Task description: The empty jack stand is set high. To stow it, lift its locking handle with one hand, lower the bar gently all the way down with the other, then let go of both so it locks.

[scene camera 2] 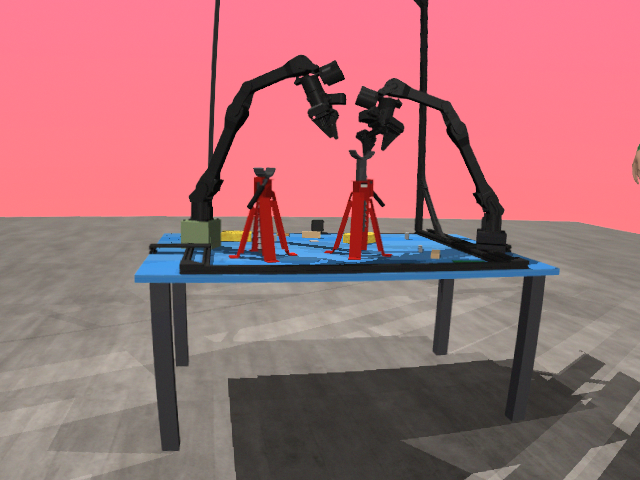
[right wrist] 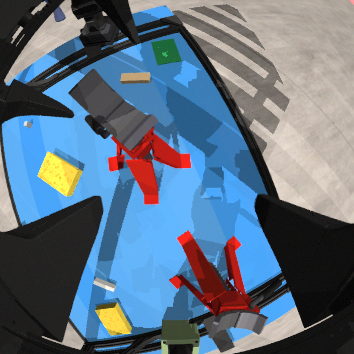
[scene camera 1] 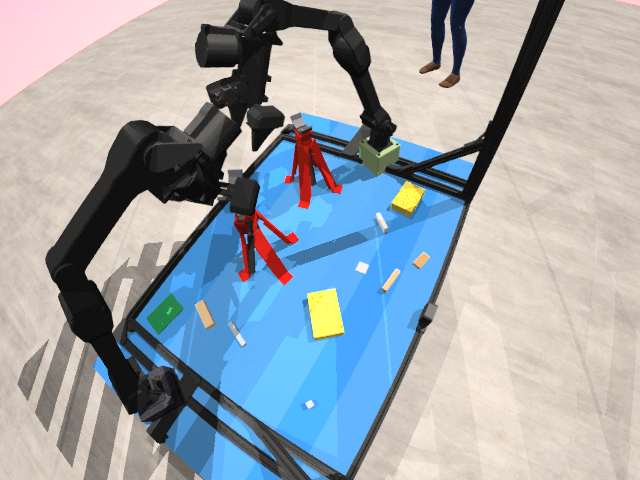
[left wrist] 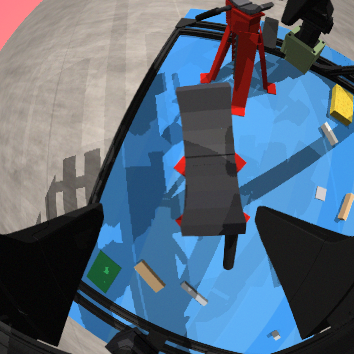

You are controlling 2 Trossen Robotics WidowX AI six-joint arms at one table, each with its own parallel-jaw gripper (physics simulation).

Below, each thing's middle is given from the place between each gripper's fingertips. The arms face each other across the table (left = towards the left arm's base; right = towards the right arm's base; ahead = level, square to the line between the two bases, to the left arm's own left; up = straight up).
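Green block (scene camera 1: 169, 308): from my left hand, a good way ahead, far to the left, far below.
From my right hand, green block: some way ahead, well to the left, well below.
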